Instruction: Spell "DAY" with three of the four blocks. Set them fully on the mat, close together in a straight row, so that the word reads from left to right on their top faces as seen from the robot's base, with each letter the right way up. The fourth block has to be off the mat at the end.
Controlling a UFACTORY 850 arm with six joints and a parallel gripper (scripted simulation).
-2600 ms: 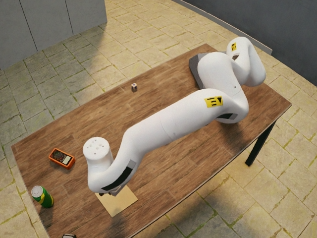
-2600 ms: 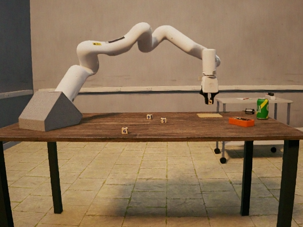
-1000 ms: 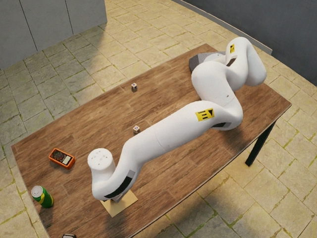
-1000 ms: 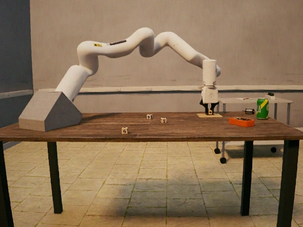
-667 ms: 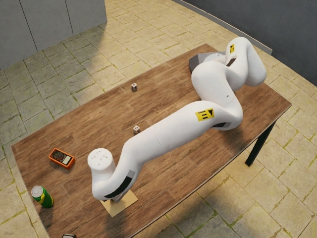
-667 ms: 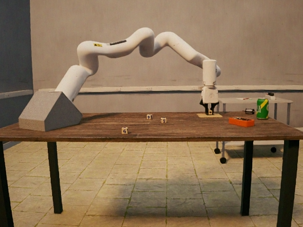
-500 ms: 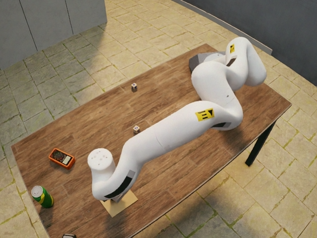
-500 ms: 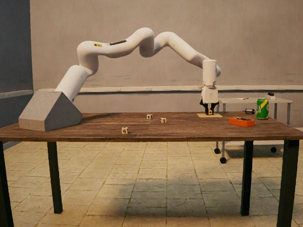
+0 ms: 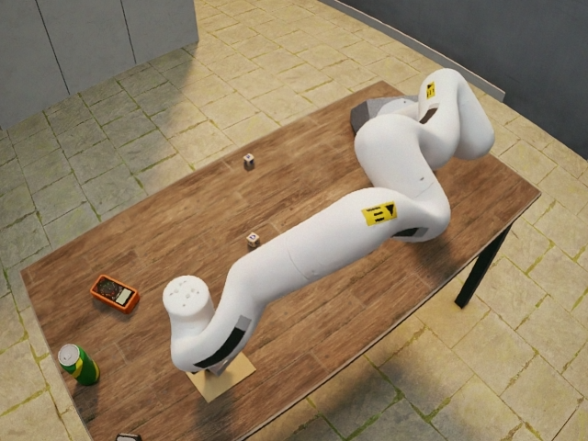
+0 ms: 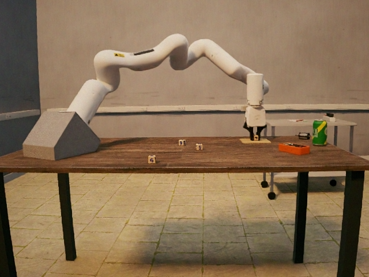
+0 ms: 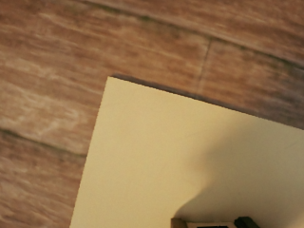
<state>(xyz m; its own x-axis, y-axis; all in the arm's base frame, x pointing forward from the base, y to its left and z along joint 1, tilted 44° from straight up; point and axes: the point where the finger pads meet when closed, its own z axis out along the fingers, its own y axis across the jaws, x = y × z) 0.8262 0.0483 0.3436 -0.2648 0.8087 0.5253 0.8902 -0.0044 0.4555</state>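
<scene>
The tan mat is 20 mm below my hand. From my hand the other things lie so: dark object (260 mm ahead, 60 mm to the left, 10 mm below).
</scene>
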